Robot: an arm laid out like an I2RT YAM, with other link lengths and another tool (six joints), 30 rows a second.
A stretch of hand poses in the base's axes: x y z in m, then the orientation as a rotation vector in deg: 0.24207 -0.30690 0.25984 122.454 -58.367 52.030; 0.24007 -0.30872 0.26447 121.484 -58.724 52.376; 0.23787 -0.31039 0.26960 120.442 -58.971 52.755; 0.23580 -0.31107 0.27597 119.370 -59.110 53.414; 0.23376 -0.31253 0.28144 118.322 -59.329 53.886; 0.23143 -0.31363 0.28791 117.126 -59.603 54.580; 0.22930 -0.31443 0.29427 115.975 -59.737 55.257; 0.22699 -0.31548 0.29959 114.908 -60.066 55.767; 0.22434 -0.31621 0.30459 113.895 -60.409 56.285; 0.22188 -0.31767 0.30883 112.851 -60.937 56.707; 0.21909 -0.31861 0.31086 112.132 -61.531 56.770; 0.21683 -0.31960 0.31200 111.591 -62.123 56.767
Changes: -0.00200 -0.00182 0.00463 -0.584 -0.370 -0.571; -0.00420 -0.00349 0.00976 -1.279 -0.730 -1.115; -0.00627 -0.00417 0.01613 -2.065 -1.260 -1.529; -0.00831 -0.00563 0.02160 -2.778 -1.689 -2.030; -0.01064 -0.00673 0.02807 -3.580 -2.306 -2.562; -0.01277 -0.00753 0.03443 -4.417 -2.869 -3.005; -0.01508 -0.00858 0.03975 -5.074 -3.382 -3.555; -0.01773 -0.00931 0.04475 -5.677 -3.911 -4.081; -0.02019 -0.01077 0.04899 -6.196 -4.441 -4.747; -0.02298 -0.01171 0.05102 -6.416 -4.724 -5.398; -0.02524 -0.01270 0.05216 -6.498 -4.953 -5.976
